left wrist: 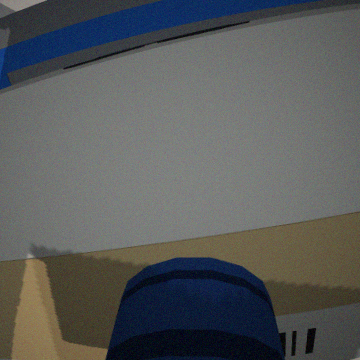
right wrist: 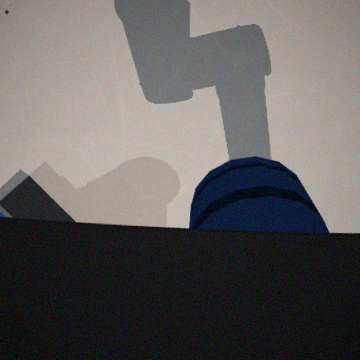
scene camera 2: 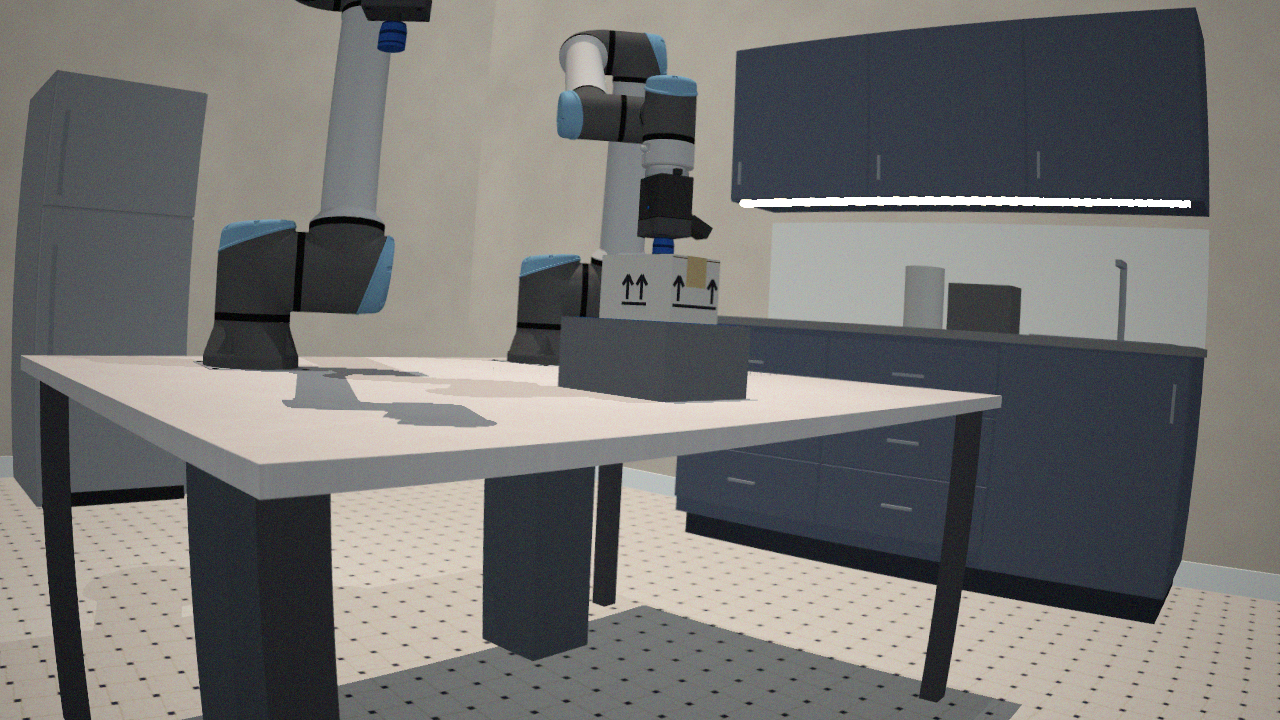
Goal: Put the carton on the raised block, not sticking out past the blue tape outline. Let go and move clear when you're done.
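Where they show: left hand, tool point: (left wrist: 194, 269); right hand, tool point: (right wrist: 247, 208) (scene camera 2: 391, 48); left arm's base, link origin: (scene camera 2: 544, 362); right arm's base, link origin: (scene camera 2: 250, 366).
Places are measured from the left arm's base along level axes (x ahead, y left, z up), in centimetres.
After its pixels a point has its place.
Note:
The pale grey carton (scene camera 2: 657, 288) @[x 69.5, y -48.6, z 17.3 cm] (left wrist: 180, 150) @[x 66.4, y -38.0, z 22.8 cm], with arrows and a tan tape strip, sits upright on the dark grey raised block (scene camera 2: 651, 360) @[x 73.3, y -54.4, z 6.1 cm] (right wrist: 37, 200) @[x 70.6, y -53.9, z 3.9 cm]. In the left wrist view, the blue tape outline (left wrist: 150, 24) @[x 65.3, y -35.4, z 12.1 cm] runs just beyond the carton's far edge, with a thin grey strip between them; its left corner meets the carton's edge in the picture. The outline's other sides are hidden. My left gripper (scene camera 2: 662, 247) (left wrist: 195, 310), a blue suction cup, is on the carton's top and shut on it. My right gripper (scene camera 2: 392, 37) (right wrist: 257, 200) is open and empty, high above the table.
The block stands on the pale table (scene camera 2: 358, 438) @[x 87.0, y -117.5, z 0.0 cm], near its right side. The right arm's base (scene camera 2: 250, 344) @[x 11.5, y -90.2, z 4.5 cm] stands at the table's back left. The left arm rises behind the carton. Blue counter units (scene camera 2: 1074, 429) stand behind the table at right, and a grey fridge (scene camera 2: 116, 268) at left.

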